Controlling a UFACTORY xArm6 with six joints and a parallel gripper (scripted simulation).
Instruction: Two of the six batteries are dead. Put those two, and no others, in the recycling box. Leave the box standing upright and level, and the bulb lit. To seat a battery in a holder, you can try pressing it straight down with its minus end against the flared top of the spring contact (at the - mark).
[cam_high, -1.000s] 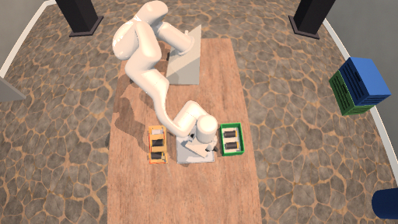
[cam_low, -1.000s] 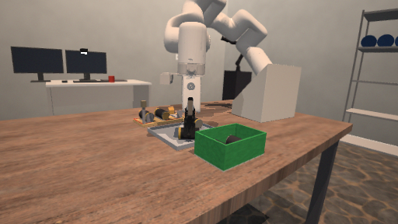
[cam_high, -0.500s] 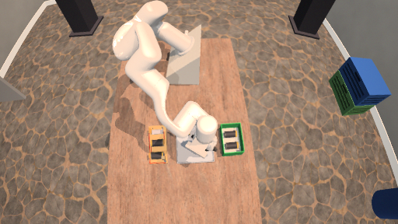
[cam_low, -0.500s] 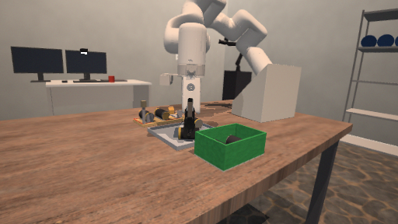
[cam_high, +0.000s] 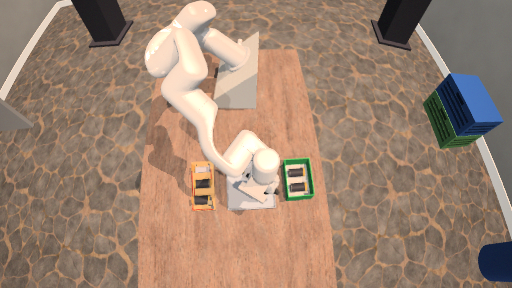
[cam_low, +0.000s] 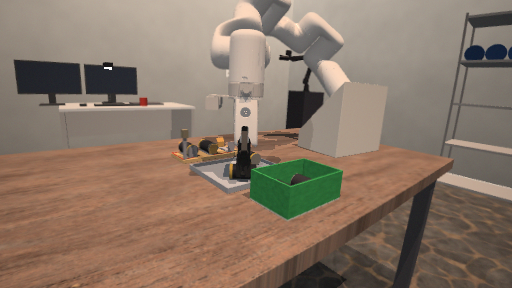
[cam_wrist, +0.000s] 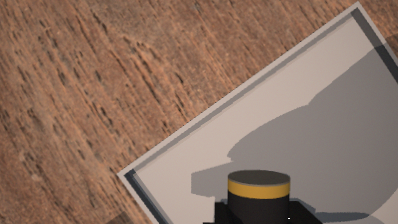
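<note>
My gripper is now 50 mm to the left of the grey tray, 30 mm above it and 20 mm past it. Also, from my hand: green recycling box 130 mm to the left, 50 mm behind, 20 mm below.
</note>
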